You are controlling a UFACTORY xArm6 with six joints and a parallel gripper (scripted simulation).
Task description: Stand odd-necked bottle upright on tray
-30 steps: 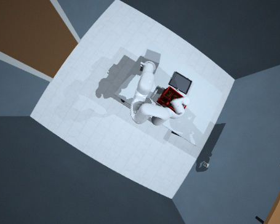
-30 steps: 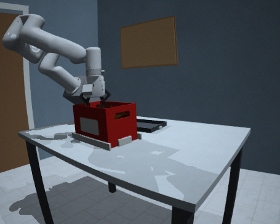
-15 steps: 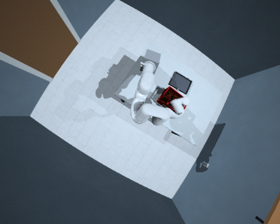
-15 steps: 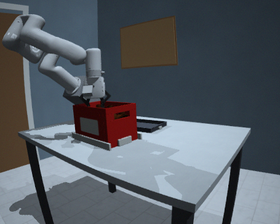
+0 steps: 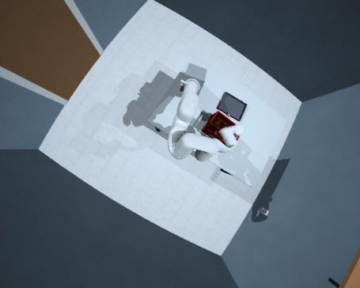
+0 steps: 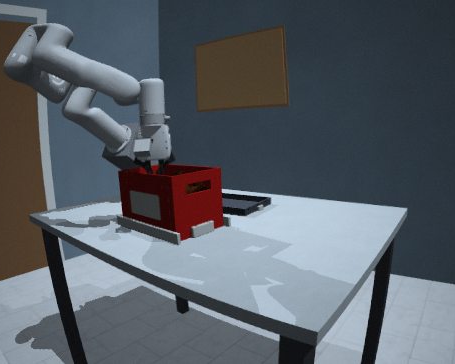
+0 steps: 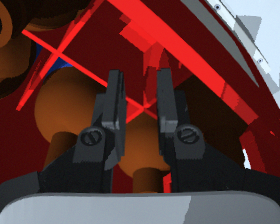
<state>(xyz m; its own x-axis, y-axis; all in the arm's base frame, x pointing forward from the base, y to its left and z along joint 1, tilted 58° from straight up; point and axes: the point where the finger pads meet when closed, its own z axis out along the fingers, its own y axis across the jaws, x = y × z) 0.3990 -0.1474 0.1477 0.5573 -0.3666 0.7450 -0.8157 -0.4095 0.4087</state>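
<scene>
My hand is 70 mm above the red crate, 40 mm to the right of it and 10 mm short of it. The rest, counted from my hand: glass bottle (100 mm to the left, 70 mm below, 70 mm behind); then dark tray (330 mm to the left, 150 mm below, 50 mm ahead).
</scene>
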